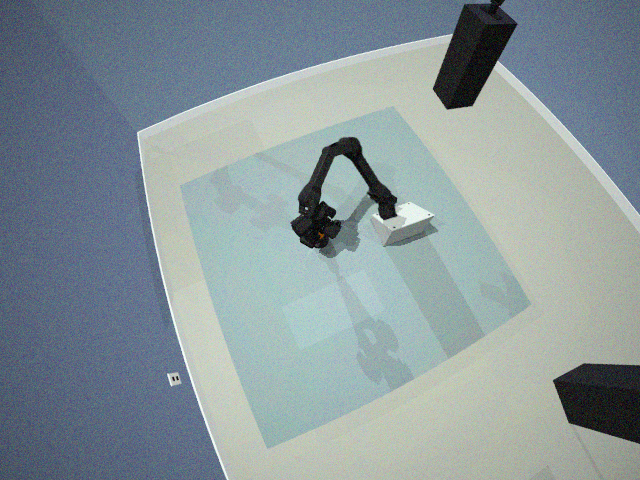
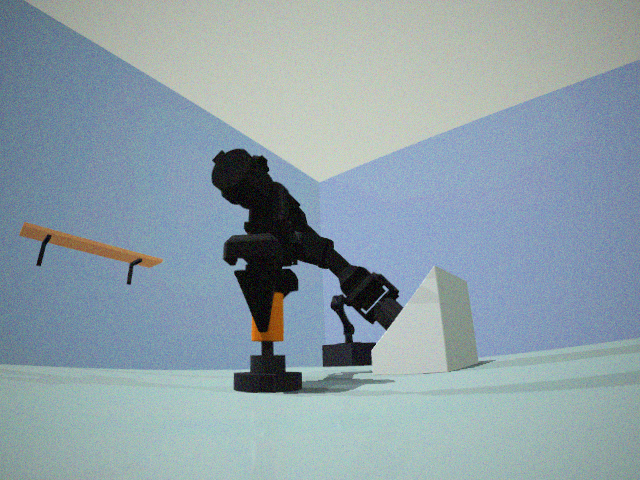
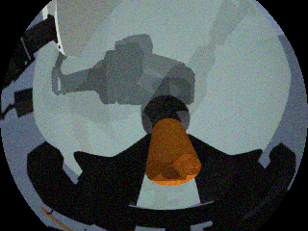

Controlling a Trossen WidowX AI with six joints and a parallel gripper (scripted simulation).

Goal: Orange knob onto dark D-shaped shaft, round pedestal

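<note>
Now: the orange knob 2 cm above my gripper tip. Round my gripper tip: round dark pedestal: 4 cm below.
</note>
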